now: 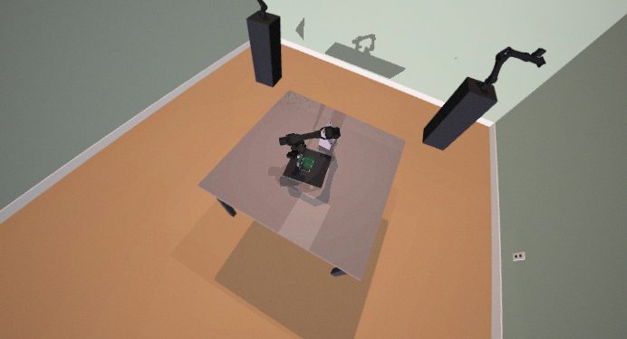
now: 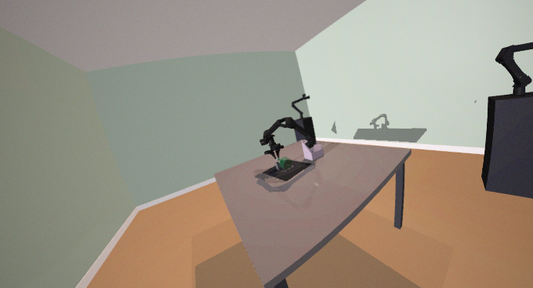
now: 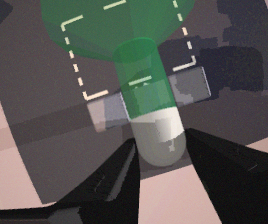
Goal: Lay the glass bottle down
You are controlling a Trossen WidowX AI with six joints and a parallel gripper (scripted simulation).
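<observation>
Right now my gripper tip is 5 cm to the right of the green glass bottle and 1 cm above it. Round my gripper tip: dark mat (10 cm to the left, 8 cm below).
</observation>
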